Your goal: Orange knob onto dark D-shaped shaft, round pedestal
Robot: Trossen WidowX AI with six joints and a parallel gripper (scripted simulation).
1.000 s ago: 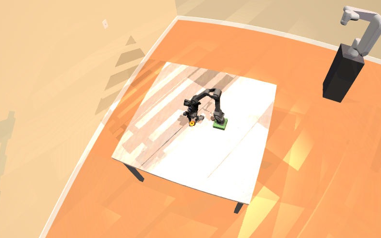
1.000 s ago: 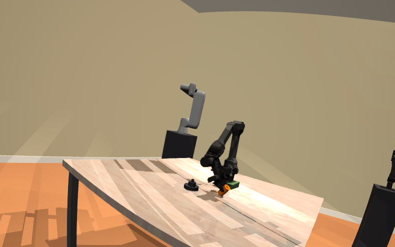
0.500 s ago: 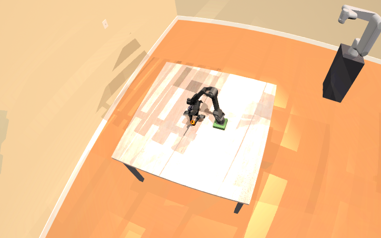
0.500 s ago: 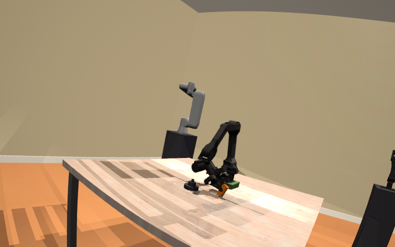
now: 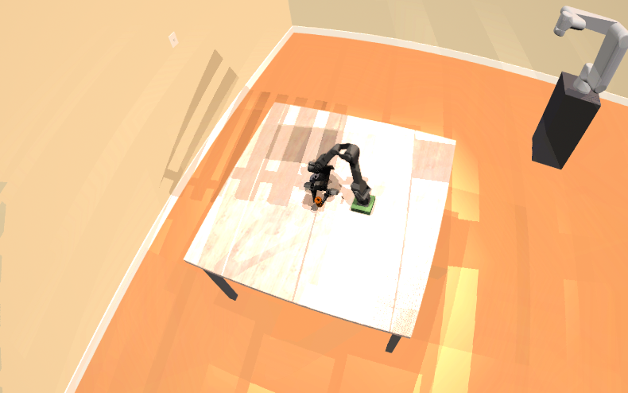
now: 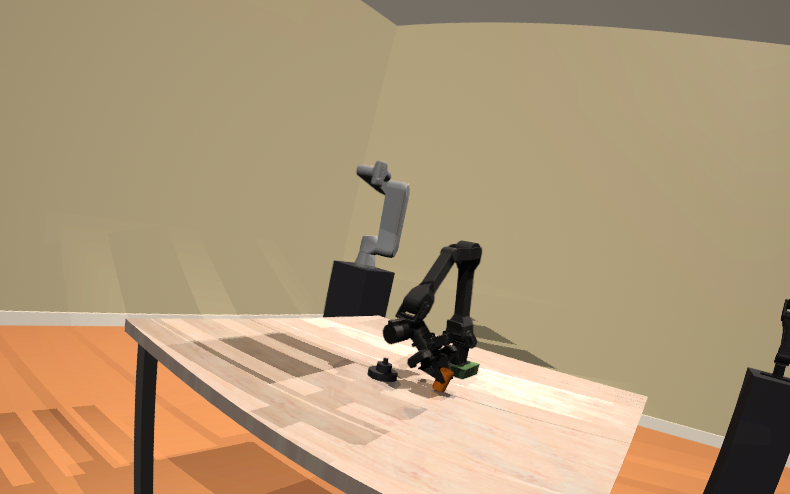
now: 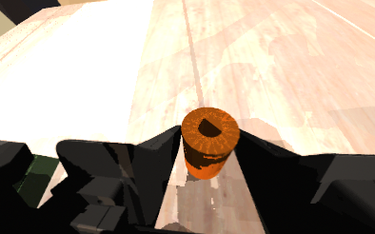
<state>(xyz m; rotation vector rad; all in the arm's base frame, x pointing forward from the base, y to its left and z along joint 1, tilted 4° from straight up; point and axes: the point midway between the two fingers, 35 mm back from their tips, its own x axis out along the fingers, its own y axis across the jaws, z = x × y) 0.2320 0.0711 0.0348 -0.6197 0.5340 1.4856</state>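
The orange knob is 1 cm to the right of my gripper tip. From my gripper tip the other things lie so: pedestal: 8 cm ahead, 17 cm to the right, 1 cm below.
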